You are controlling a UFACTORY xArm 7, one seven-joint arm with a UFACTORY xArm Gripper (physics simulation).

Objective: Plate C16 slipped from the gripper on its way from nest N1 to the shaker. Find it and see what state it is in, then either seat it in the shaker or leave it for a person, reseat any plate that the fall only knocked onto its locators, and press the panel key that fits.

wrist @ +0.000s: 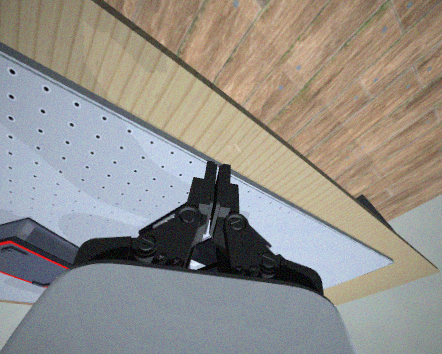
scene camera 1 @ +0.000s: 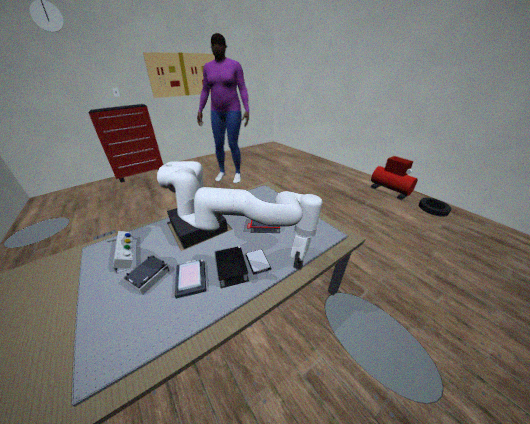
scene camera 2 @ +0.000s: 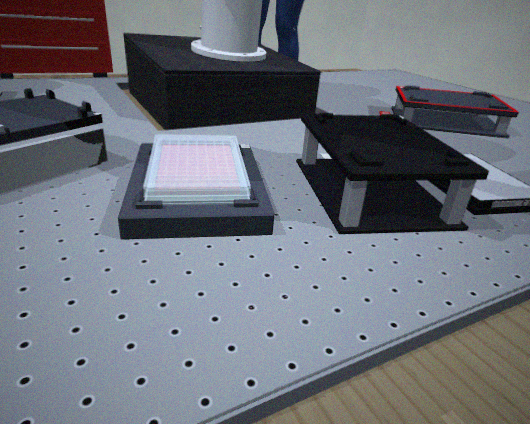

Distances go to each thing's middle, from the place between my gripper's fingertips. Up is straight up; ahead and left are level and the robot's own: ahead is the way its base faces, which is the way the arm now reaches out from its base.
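Labels:
The shaker (scene camera 2: 52, 137) is 50 mm below my hand, 490 mm to the right of my hand and 420 mm behind my hand.

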